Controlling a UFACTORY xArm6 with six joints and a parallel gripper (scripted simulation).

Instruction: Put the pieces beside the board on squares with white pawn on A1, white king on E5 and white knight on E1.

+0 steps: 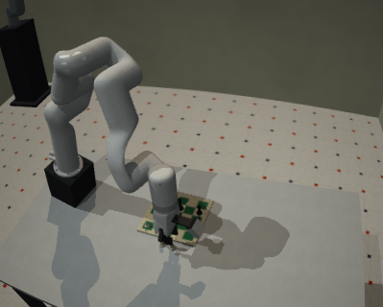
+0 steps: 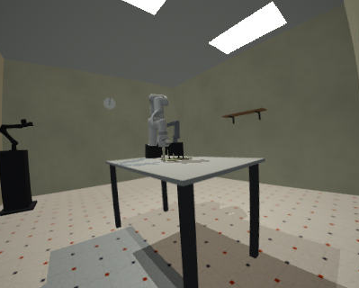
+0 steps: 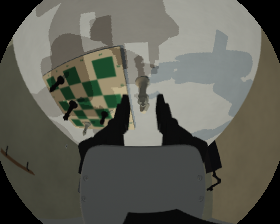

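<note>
Now: hand 140 mm to the right of the chessboard, 70 mm above it and 30 mm past it.
</note>
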